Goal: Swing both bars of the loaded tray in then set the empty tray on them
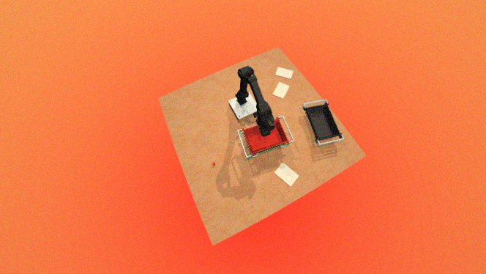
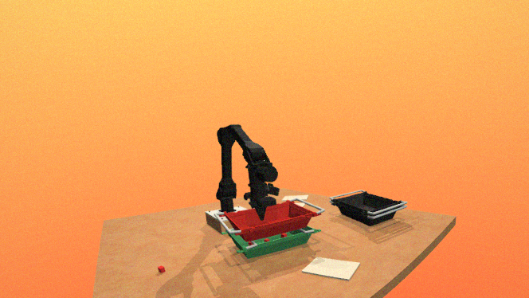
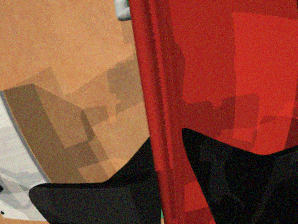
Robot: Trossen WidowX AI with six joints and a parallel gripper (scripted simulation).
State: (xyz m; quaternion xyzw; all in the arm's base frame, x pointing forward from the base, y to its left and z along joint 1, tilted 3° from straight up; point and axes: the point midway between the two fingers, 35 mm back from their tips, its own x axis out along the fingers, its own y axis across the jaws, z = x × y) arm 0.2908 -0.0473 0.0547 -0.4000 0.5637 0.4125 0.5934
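My gripper tip is now 7 cm short of the red tray, 3 cm to the left of it and 3 cm below it. Round my gripper tip: red block 43 cm to the right, 8 cm below, 3 cm behind.
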